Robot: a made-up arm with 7 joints.
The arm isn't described. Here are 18 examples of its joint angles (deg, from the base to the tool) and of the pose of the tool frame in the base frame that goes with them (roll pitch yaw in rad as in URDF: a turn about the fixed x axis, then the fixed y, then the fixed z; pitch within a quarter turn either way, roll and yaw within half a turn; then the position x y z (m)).
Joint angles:
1: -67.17 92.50 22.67 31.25 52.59 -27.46 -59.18
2: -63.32 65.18 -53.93 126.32 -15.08 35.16 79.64
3: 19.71 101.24 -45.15 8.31 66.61 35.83 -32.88
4: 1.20 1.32 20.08 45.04 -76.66 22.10 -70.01
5: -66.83 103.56 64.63 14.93 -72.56 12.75 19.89
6: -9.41 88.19 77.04 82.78 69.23 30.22 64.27
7: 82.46 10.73 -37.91 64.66 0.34 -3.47 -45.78
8: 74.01 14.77 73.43 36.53 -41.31 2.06 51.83
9: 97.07 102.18 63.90 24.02 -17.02 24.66 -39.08
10: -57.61 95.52 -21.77 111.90 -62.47 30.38 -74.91
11: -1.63 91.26 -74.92 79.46 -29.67 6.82 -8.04
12: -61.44 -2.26 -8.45 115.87 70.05 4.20 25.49
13: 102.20 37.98 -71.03 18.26 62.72 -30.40 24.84
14: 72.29 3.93 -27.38 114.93 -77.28 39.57 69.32
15: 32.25 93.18 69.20 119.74 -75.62 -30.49 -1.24
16: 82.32 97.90 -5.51 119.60 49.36 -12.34 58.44
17: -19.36 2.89 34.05 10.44 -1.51 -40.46 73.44
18: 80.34 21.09 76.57 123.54 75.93 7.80 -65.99
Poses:
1: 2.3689 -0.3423 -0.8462 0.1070 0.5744 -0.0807
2: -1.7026 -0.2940 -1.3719 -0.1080 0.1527 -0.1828
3: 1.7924 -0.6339 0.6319 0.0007 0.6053 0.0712
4: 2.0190 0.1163 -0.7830 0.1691 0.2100 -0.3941
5: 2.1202 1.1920 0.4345 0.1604 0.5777 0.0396
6: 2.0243 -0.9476 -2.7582 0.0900 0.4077 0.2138
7: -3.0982 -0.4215 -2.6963 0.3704 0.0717 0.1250
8: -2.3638 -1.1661 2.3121 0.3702 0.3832 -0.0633
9: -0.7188 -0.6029 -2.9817 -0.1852 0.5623 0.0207
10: 1.7392 0.5038 -2.5666 0.0529 0.2871 -0.2134
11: 0.2533 0.4109 -2.0402 0.0555 0.4193 -0.2254
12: -1.3946 -0.0947 1.2741 -0.0034 0.1052 -0.2470
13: 2.6017 -0.7356 -2.6695 0.3906 0.3672 0.1097
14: 1.9060 -0.2097 -1.8945 0.1856 0.0499 0.1453
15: -2.4753 0.3747 0.1191 -0.0447 0.2389 0.2108
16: 1.5328 0.3331 -2.5186 0.0330 0.2522 0.2069
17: -1.0068 -0.6069 0.3697 -0.1196 0.1900 -0.4500
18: -1.5666 1.0564 2.9557 0.0250 0.3590 0.0433
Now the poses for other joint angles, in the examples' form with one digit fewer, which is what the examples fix.
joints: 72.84 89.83 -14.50 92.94 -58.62 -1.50 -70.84
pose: -2.181 0.515 -0.642 0.127 0.357 0.206
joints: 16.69 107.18 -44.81 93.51 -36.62 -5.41 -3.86
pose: 0.861 0.730 -2.049 0.193 0.396 -0.046
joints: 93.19 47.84 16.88 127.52 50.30 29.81 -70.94
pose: -2.166 0.195 -3.029 0.003 0.239 0.184
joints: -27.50 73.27 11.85 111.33 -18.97 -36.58 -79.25
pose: 2.831 -0.114 -2.503 0.198 0.289 -0.098
